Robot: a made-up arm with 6 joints. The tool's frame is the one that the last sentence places. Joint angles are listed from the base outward.
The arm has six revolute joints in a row. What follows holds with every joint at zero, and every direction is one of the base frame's. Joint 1 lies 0.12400 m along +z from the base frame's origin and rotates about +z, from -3.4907 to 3.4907 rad. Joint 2 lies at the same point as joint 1 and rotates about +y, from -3.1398 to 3.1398 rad. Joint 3 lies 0.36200 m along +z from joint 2 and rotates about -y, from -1.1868 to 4.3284 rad. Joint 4 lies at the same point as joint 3 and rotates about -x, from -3.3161 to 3.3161 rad. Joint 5 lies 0.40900 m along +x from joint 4 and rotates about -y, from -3.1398 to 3.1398 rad. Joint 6 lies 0.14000 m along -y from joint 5 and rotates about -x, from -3.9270 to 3.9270 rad. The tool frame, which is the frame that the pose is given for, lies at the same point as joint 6; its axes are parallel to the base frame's.
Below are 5 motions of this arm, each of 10 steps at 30 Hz.
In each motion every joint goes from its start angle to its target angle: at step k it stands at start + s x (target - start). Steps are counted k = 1, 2, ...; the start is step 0. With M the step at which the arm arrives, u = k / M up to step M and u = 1 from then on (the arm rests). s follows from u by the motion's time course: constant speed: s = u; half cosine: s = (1 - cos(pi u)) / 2; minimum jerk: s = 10 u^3 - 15 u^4 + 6 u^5.
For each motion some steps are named. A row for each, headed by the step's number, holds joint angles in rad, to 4 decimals.
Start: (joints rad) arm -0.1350 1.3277 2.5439 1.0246 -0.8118 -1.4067
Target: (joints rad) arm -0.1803 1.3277 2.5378 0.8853 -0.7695 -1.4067
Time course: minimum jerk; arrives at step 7
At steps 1, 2, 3, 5, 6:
1: -0.1361 1.3277 2.5438 1.0214 -0.8108 -1.4067
2: -0.1416 1.3277 2.5430 1.0044 -0.8057 -1.4067
3: -0.1517 1.3277 2.5417 0.9734 -0.7962 -1.4067
5: -0.1737 1.3277 2.5387 0.9055 -0.7756 -1.4067
6: -0.1792 1.3277 2.5379 0.8885 -0.7705 -1.4067

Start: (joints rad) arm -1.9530 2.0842 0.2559 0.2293 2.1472 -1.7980
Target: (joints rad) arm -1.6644 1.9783 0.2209 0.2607 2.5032 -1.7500
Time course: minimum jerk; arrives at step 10
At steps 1, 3, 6, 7, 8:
1: -1.9505 2.0833 0.2556 0.2296 2.1502 -1.7976
3: -1.9059 2.0669 0.2502 0.2344 2.2053 -1.7902
6: -1.7560 2.0119 0.2320 0.2507 2.3902 -1.7652
7: -1.7115 1.9956 0.2266 0.2556 2.4451 -1.7578
8: -1.6811 1.9844 0.2229 0.2589 2.4826 -1.7528

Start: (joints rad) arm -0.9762 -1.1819 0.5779 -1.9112 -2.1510 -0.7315
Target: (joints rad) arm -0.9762 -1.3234 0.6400 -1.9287 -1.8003 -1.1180
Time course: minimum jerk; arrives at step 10
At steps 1, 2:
1: -0.9762 -1.1831 0.5784 -1.9113 -2.1480 -0.7348
2: -0.9762 -1.1901 0.5815 -1.9122 -2.1307 -0.7539

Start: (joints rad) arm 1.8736 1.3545 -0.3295 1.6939 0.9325 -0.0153
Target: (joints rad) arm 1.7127 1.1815 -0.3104 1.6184 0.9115 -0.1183
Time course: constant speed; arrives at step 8
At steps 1, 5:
1: 1.8535 1.3329 -0.3271 1.6845 0.9299 -0.0282
5: 1.7730 1.2464 -0.3176 1.6467 0.9194 -0.0797

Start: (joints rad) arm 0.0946 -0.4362 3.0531 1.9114 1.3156 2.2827
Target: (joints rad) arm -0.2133 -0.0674 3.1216 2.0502 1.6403 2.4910
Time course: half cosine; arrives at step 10
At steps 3, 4, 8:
3: 0.0311 -0.3602 3.0672 1.9400 1.3825 2.3256
4: -0.0118 -0.3088 3.0768 1.9594 1.4278 2.3547
8: -0.1839 -0.1026 3.1151 2.0369 1.6093 2.4711

